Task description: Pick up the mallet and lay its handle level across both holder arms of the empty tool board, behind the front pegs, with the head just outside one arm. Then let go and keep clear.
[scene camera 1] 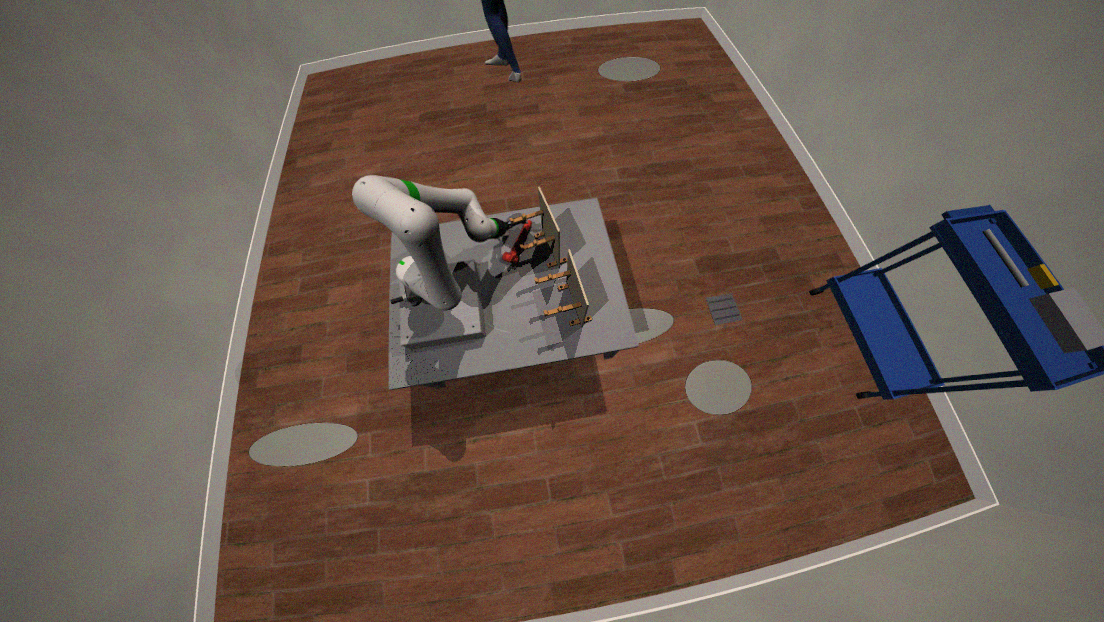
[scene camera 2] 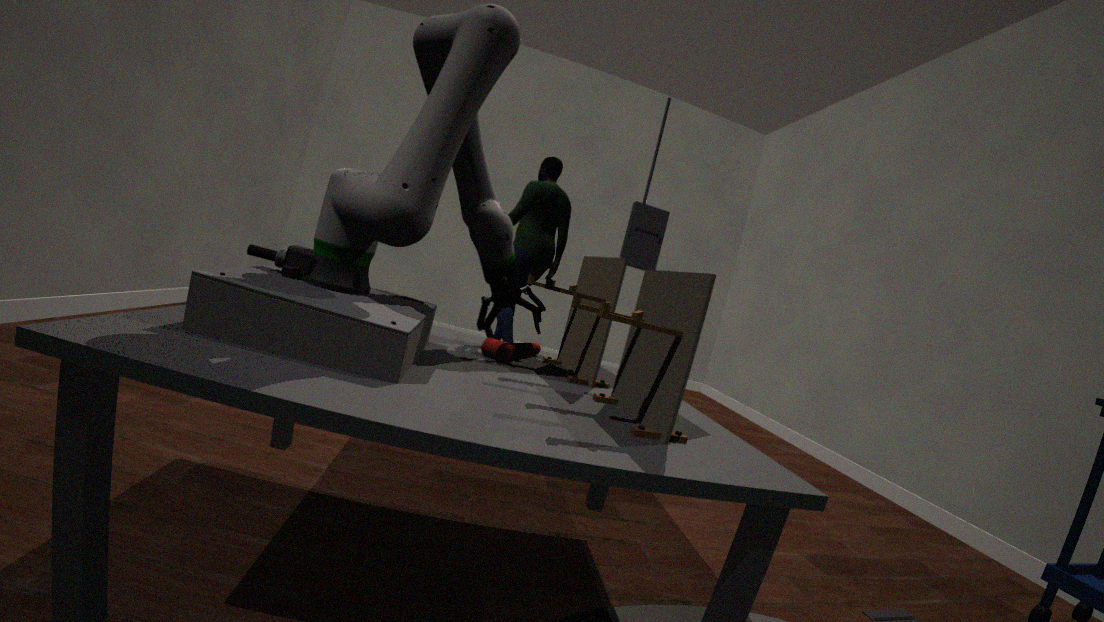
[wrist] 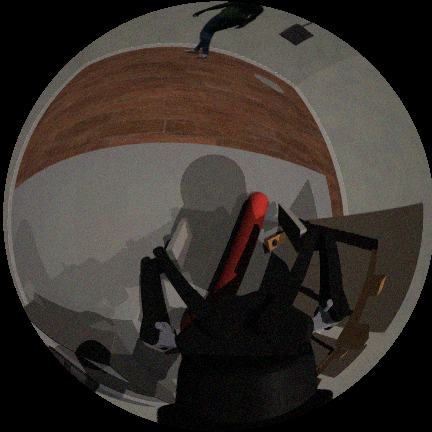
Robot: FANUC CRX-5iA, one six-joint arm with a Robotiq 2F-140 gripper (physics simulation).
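Observation:
The mallet (scene camera 1: 509, 257) (scene camera 2: 496, 350) (wrist: 241, 247) has a red head and a red-and-black handle and lies on the table (scene camera 1: 509, 347) (scene camera 2: 463, 417). Its handle slants towards the far tool board (scene camera 1: 550, 220) (scene camera 2: 606, 279) (wrist: 400, 260). My gripper (scene camera 2: 511, 322) (wrist: 233, 219) is wide open above the mallet, with the handle showing between its fingers in the wrist view; the head is largely hidden there. The near tool board (scene camera 1: 579, 289) (scene camera 2: 679, 309) stands beside the far one. Each has two orange holder arms with pegs, and I see no tool on either.
The far board's orange arms reach out close beside my gripper. The grey base block (scene camera 2: 301, 339) carries the arm at the table's other side. A person (scene camera 1: 502, 38) (scene camera 2: 543, 212) (wrist: 217, 25) stands beyond the table. A blue cart (scene camera 1: 884, 332) stands off to the right.

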